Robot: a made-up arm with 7 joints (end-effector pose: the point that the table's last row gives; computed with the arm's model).
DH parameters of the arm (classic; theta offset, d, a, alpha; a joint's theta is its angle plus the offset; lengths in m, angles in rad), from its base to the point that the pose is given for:
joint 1: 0 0.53 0 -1.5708
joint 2: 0 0 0 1.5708
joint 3: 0 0.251 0.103 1.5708
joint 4: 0 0 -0.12 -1.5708
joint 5: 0 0.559 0 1.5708
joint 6: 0 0 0.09 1.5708
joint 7: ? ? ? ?
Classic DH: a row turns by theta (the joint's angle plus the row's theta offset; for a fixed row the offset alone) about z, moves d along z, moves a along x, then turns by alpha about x.
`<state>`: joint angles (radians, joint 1 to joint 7).
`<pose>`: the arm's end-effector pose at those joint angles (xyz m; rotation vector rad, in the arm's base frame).
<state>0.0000 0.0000 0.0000 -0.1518 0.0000 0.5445 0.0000</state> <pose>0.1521 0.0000 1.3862 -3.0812 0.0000 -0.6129</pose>
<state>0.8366 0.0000 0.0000 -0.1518 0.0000 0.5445 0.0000</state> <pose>0.1019 0.1129 1.3862 -2.6818 -1.1922 -0.5334</pose>
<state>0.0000 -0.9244 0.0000 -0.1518 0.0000 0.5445 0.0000</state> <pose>-0.5918 0.0000 1.1671 -2.4846 0.0000 -1.9226</pose>
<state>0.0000 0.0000 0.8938 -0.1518 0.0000 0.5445 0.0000</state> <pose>0.0953 0.1185 1.3862 -2.6387 -1.2646 -0.5249</pose>
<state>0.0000 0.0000 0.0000 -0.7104 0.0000 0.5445 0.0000</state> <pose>0.4653 0.0000 1.2682 -3.1308 0.0000 0.2603</pose>
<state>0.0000 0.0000 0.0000 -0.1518 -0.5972 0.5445 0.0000</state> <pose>0.1389 -0.0433 1.3882 2.7704 -0.8173 0.5511</pose>
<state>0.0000 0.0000 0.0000 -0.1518 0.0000 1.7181 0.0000</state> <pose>0.0693 0.0000 1.4417 -2.2264 0.0000 -2.2164</pose>
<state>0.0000 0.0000 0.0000 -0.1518 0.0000 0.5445 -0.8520</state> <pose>0.1521 0.0000 1.3862 2.6704 1.2118 0.5312</pose>
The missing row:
joint 7: 0 0 0 0
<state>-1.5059 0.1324 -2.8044 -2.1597 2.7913 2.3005 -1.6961</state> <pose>-0.2390 0.6148 0.5695 -1.0362 -0.7001 0.1623</pose>
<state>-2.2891 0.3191 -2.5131 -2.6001 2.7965 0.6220 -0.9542</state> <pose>0.0485 0.6041 0.5058 -0.0021 -0.4478 0.7725</pose>
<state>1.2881 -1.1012 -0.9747 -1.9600 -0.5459 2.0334 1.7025</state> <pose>0.6053 -0.1087 0.9909 -1.7938 1.4696 -0.1135</pose>
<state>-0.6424 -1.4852 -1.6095 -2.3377 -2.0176 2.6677 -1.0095</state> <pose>-0.2712 -0.5423 0.5701 2.0683 -0.1338 -0.0706</pose>
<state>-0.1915 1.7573 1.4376 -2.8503 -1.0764 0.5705 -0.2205</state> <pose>-0.2509 0.4011 0.4752 -0.1751 2.3510 -1.0690</pose>
